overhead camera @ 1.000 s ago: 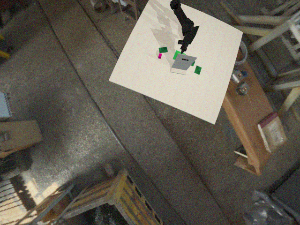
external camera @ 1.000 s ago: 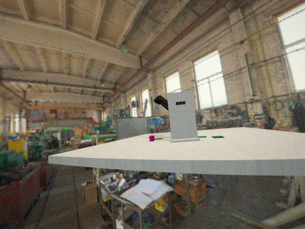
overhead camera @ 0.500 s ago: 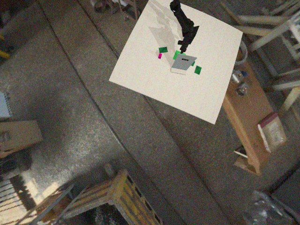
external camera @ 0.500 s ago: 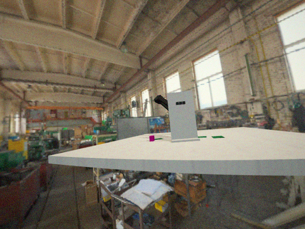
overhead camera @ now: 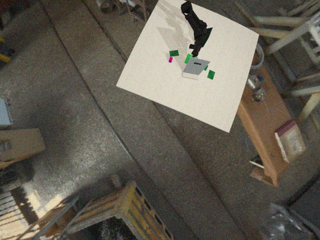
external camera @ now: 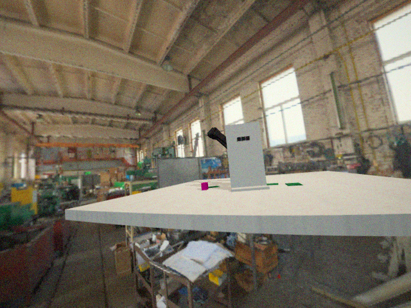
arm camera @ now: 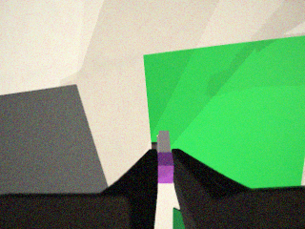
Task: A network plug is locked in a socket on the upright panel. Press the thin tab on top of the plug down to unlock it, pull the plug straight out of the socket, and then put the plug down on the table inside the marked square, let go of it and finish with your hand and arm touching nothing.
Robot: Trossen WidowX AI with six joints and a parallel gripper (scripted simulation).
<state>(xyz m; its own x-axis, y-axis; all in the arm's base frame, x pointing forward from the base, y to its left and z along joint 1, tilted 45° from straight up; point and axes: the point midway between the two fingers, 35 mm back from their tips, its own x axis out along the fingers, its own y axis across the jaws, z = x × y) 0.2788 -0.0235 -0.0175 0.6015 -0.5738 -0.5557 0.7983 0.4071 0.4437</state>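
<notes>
The bright green square lies 60 mm below my gripper tip and 10 mm behind it. Round my gripper tip: grey panel 140 mm ahead, 90 mm above, 50 mm to the left; then purple plug right at my gripper tip.
</notes>
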